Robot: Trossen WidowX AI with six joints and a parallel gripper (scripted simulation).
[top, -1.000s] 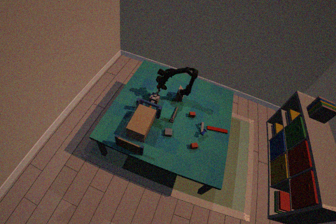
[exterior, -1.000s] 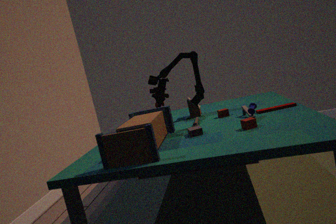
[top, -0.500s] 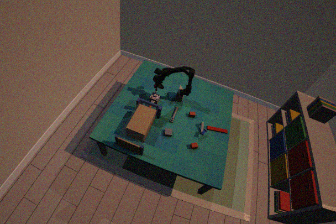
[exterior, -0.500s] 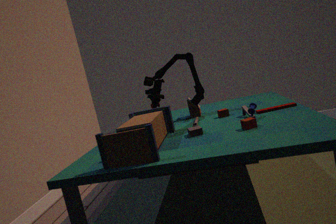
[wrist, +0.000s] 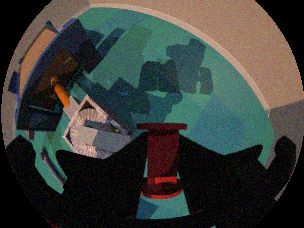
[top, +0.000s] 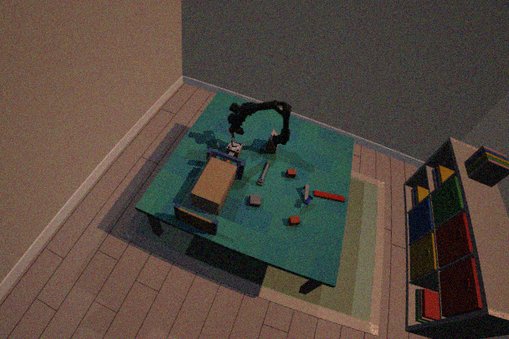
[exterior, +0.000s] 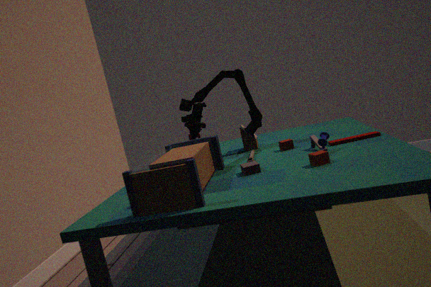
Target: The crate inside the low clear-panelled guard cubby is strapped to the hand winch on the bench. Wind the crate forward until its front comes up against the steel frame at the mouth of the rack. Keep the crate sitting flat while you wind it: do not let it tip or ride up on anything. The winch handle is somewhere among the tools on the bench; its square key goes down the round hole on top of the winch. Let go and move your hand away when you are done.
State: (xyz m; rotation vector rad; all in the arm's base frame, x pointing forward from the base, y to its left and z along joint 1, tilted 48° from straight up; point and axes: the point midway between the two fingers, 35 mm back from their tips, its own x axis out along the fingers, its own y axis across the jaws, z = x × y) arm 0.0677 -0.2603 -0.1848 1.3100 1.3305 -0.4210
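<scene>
Right now my gripper tip is 20 mm short of the red-knobbed handle, 30 mm to the right of it and 30 mm above it. Round my gripper tip: red knob (10 mm behind, 20 mm to the left); then winch (60 mm ahead, 50 mm to the left, 100 mm below); then steel frame (240 mm ahead, 50 mm to the left, 30 mm below).
</scene>
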